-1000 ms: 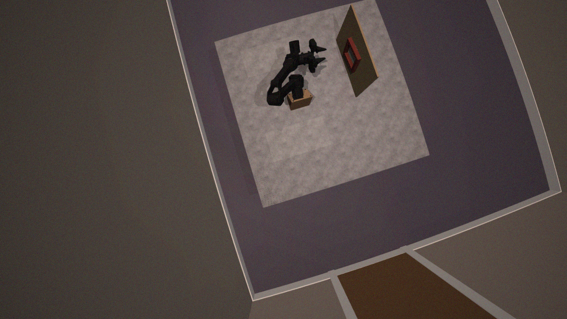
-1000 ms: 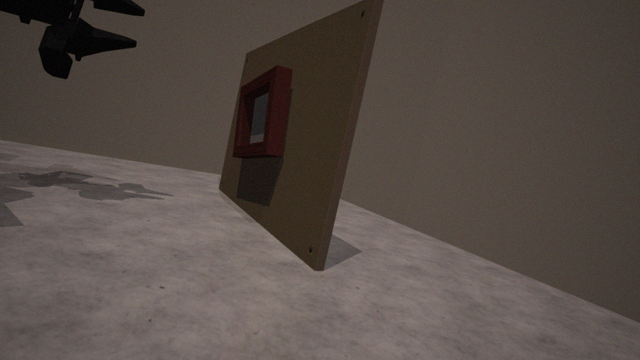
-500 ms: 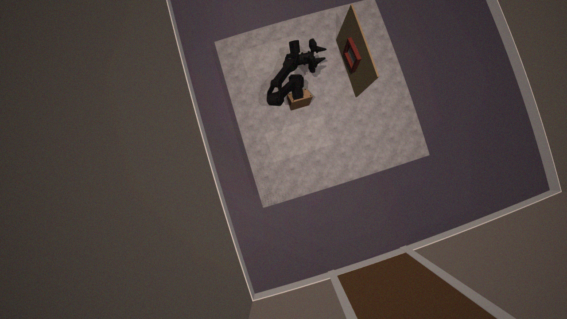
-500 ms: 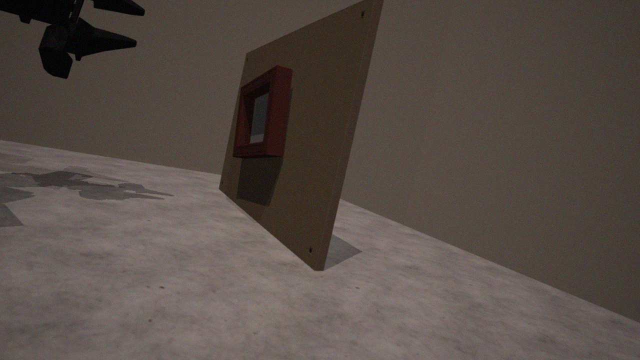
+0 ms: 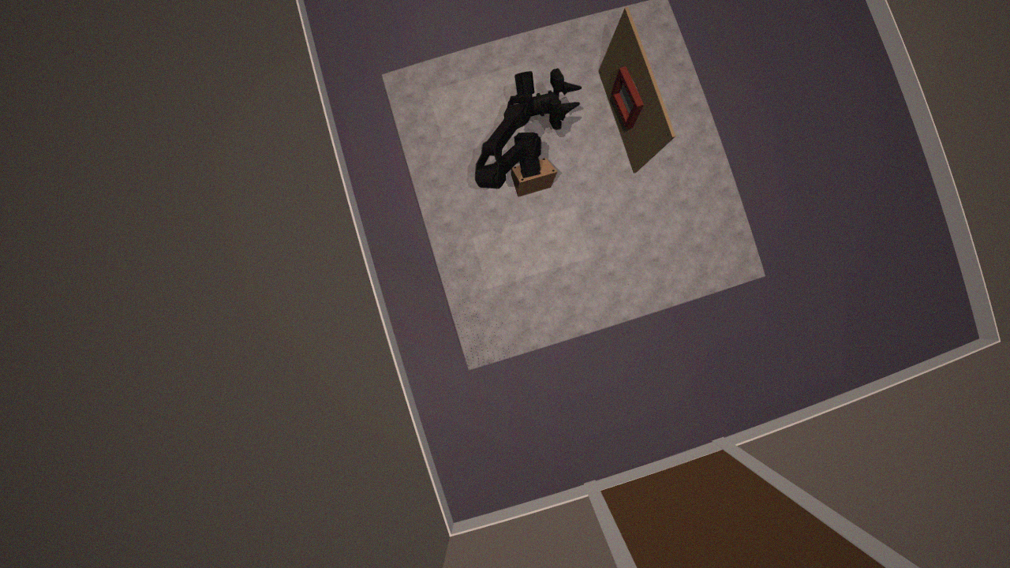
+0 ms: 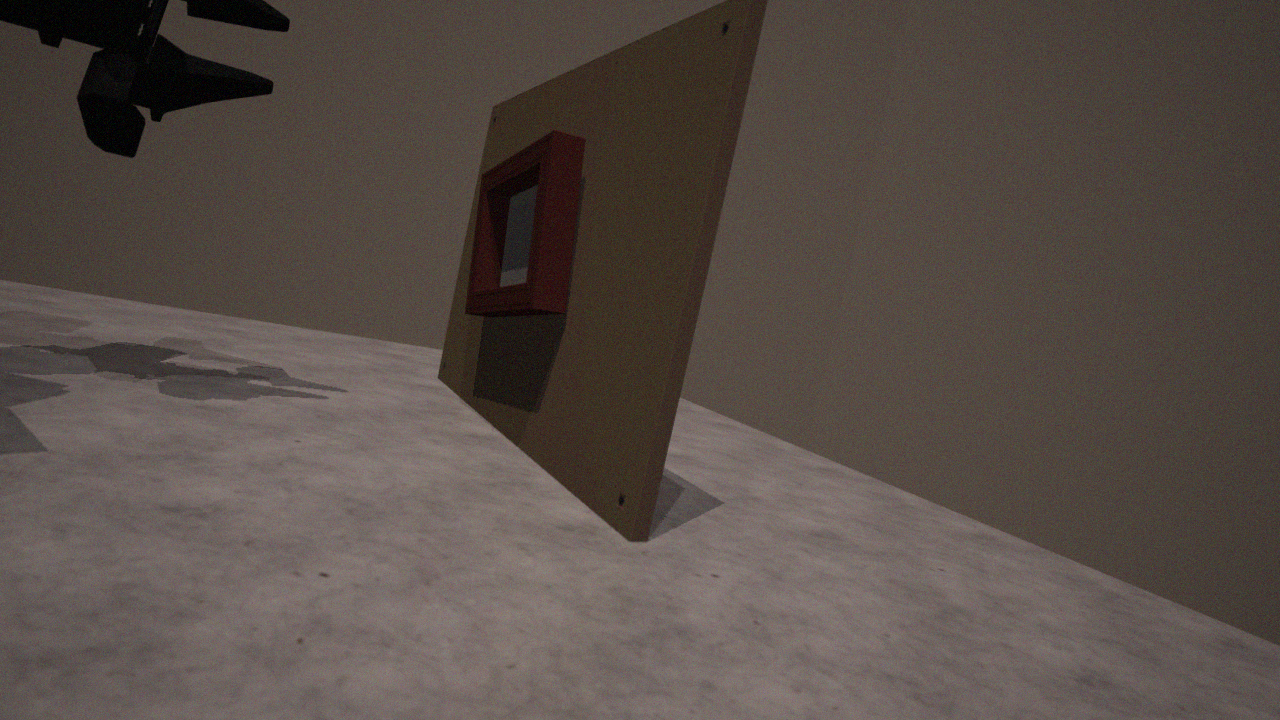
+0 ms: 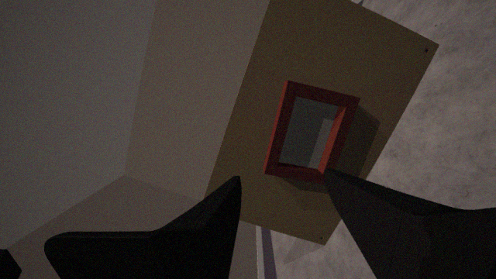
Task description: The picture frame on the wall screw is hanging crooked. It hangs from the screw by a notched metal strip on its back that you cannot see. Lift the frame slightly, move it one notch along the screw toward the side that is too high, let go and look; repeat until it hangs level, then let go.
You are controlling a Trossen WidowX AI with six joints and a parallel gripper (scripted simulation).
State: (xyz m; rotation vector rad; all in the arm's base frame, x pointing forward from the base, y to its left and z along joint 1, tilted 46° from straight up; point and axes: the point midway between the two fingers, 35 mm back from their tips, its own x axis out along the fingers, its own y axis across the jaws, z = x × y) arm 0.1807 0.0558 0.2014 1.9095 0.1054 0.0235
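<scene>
Now: gripper tip 20 cm short of the red picture frame and 8 cm above it. Round my gripper tip: tan wall board: 21 cm ahead, 9 cm below.
</scene>
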